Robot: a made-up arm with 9 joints. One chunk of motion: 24 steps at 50 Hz.
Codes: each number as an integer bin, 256 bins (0 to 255) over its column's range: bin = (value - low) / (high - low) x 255, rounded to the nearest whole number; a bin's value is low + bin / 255 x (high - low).
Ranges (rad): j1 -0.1..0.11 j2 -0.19..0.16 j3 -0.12..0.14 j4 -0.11..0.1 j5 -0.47..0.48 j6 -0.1..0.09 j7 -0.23..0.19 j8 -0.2..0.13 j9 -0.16..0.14
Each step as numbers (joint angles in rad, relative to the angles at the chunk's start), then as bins.
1 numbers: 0.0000 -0.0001 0.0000 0.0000 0.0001 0.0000 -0.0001 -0.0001 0.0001
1 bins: 121 138 118 134 126 134 140 154 136
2 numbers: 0.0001 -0.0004 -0.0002 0.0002 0.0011 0.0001 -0.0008 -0.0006 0.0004
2 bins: 122 138 117 134 126 134 139 154 136
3 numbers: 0.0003 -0.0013 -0.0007 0.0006 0.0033 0.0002 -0.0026 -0.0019 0.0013
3 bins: 122 137 117 134 127 134 138 153 137
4 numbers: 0.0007 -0.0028 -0.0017 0.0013 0.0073 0.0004 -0.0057 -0.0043 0.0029
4 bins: 122 136 116 135 128 135 136 151 138
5 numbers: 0.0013 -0.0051 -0.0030 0.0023 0.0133 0.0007 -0.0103 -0.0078 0.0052
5 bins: 123 135 115 136 130 135 133 149 140
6 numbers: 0.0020 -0.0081 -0.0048 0.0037 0.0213 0.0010 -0.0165 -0.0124 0.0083
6 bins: 124 133 113 138 132 136 130 145 143
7 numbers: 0.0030 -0.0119 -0.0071 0.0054 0.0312 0.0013 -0.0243 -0.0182 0.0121
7 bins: 125 130 111 140 135 136 125 140 146
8 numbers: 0.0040 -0.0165 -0.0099 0.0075 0.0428 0.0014 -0.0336 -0.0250 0.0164
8 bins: 126 126 108 143 138 136 119 135 150
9 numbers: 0.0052 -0.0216 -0.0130 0.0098 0.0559 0.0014 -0.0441 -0.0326 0.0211
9 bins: 128 123 105 145 141 136 113 129 154
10 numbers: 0.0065 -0.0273 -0.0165 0.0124 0.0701 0.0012 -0.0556 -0.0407 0.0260
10 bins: 129 119 102 149 145 136 106 123 158
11 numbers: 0.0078 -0.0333 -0.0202 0.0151 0.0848 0.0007 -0.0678 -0.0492 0.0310
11 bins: 131 114 98 152 149 135 98 117 162
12 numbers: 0.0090 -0.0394 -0.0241 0.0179 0.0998 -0.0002 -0.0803 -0.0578 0.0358
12 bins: 132 110 94 155 153 134 91 110 166
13 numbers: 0.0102 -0.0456 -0.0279 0.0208 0.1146 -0.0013 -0.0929 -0.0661 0.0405
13 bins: 134 105 90 159 157 132 83 103 170
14 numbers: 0.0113 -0.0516 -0.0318 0.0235 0.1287 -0.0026 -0.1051 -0.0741 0.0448
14 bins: 135 101 87 162 161 131 76 97 174
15 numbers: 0.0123 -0.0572 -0.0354 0.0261 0.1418 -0.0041 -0.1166 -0.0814 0.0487
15 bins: 136 97 83 165 164 129 69 92 177
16 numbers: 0.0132 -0.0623 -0.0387 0.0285 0.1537 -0.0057 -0.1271 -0.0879 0.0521
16 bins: 137 93 80 168 167 127 62 87 180
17 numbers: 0.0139 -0.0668 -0.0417 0.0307 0.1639 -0.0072 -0.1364 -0.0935 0.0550
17 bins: 138 90 77 171 170 125 57 82 183
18 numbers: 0.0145 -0.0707 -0.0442 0.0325 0.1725 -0.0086 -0.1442 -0.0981 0.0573
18 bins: 139 87 74 173 172 123 52 79 185
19 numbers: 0.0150 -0.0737 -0.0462 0.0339 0.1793 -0.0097 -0.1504 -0.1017 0.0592
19 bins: 140 85 72 175 174 121 48 76 186
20 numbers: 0.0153 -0.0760 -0.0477 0.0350 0.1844 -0.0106 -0.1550 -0.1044 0.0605
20 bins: 140 83 71 176 176 120 46 74 187
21 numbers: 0.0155 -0.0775 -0.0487 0.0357 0.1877 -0.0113 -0.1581 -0.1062 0.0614
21 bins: 140 82 70 177 177 119 44 72 188
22 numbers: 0.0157 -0.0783 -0.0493 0.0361 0.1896 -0.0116 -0.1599 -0.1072 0.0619
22 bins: 140 81 69 177 177 119 43 72 189
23 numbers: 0.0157 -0.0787 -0.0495 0.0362 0.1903 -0.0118 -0.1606 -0.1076 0.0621
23 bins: 140 81 69 178 177 118 42 71 189
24 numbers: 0.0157 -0.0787 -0.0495 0.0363 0.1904 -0.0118 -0.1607 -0.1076 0.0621
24 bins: 140 81 69 178 177 118 42 71 189
